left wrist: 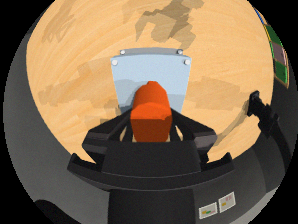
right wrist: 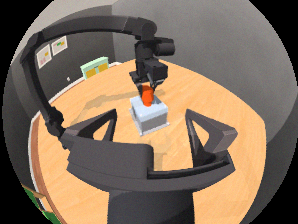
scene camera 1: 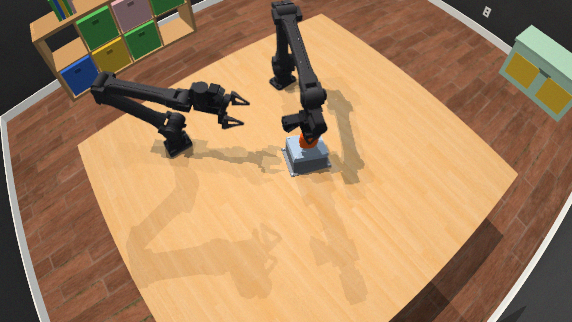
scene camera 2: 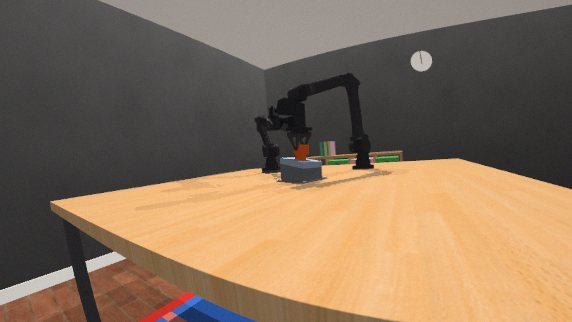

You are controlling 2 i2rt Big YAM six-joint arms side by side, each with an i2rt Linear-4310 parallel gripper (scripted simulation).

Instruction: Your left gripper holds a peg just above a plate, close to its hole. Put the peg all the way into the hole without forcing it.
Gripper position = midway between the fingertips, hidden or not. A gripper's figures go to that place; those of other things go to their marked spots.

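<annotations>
Distances: my left gripper (left wrist: pixel 151 111), 0.13 m from the lens; an orange peg (left wrist: pixel 151 118), 0.1 m from the lens.
</annotations>
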